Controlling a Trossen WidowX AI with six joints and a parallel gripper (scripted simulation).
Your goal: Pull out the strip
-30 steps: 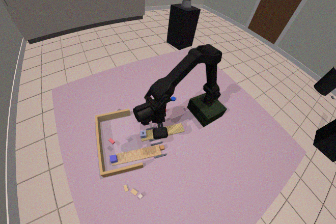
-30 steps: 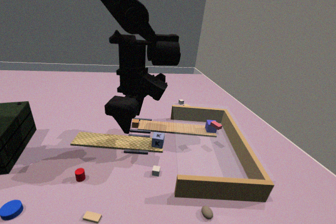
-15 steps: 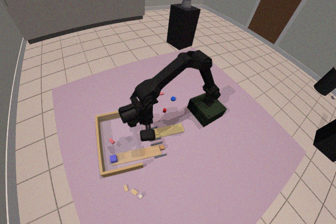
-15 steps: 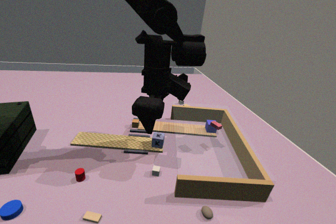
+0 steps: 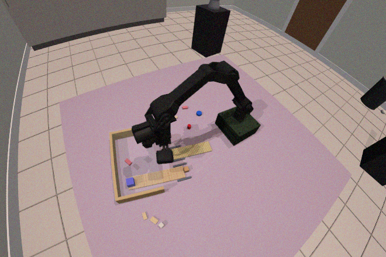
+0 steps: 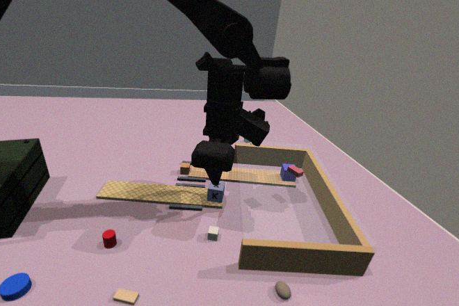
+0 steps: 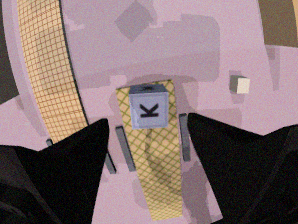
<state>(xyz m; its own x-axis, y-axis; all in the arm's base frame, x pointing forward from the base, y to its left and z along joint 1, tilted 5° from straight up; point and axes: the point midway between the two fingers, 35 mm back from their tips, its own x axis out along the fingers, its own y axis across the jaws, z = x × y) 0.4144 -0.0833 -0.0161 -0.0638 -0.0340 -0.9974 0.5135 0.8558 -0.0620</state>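
Right now the labelled cube is 4 cm below my gripper tip. Round my gripper tip: yellow-green cross-hatched strip (10 cm behind, 4 cm to the left, 5 cm below); then red cylinder (20 cm behind, 6 cm to the right, 5 cm below); then orange block (4 cm behind, 11 cm to the left, 5 cm below).
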